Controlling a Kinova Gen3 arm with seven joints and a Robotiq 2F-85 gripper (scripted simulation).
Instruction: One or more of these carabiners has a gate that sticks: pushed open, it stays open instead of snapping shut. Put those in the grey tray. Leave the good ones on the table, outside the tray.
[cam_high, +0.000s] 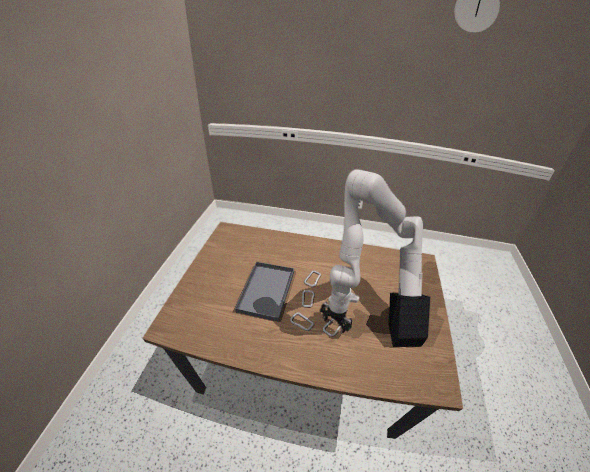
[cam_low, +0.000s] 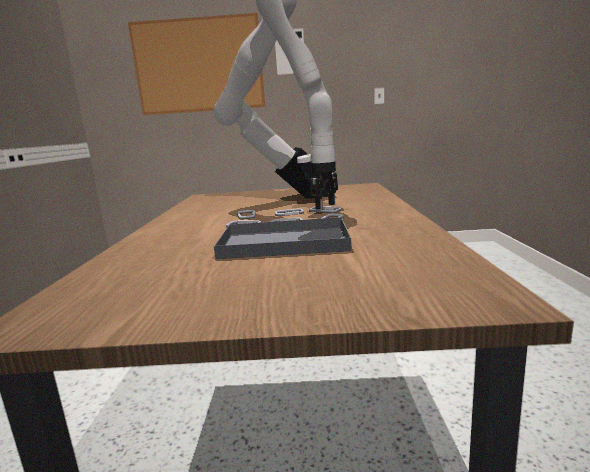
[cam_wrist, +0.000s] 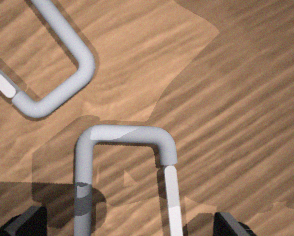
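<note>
Right now my hand is 3 cm past the carabiner gate, 1 cm to the left of it and 1 cm above it. From my hand the other things lie so: grey tray 34 cm ahead, 11 cm to the right, 1 cm below.
</note>
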